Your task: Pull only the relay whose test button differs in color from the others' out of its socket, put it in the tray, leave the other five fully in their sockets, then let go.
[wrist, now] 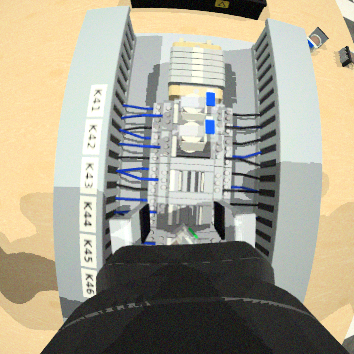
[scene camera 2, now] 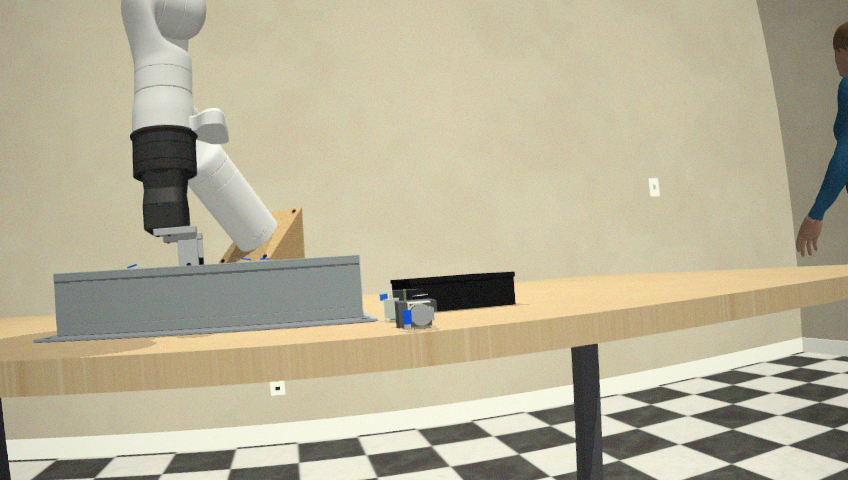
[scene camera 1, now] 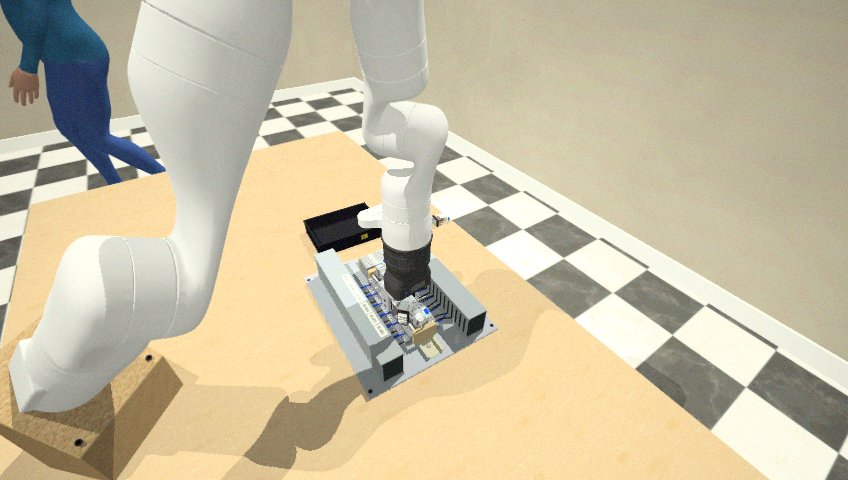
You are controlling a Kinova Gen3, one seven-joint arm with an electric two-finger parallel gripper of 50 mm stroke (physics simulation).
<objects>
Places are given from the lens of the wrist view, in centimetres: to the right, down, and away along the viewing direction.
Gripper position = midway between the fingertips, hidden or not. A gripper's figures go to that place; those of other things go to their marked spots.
my gripper (wrist: 181, 215): 0, 3, 18
mounting plate (wrist: 148, 83): -3, -9, 22
</objects>
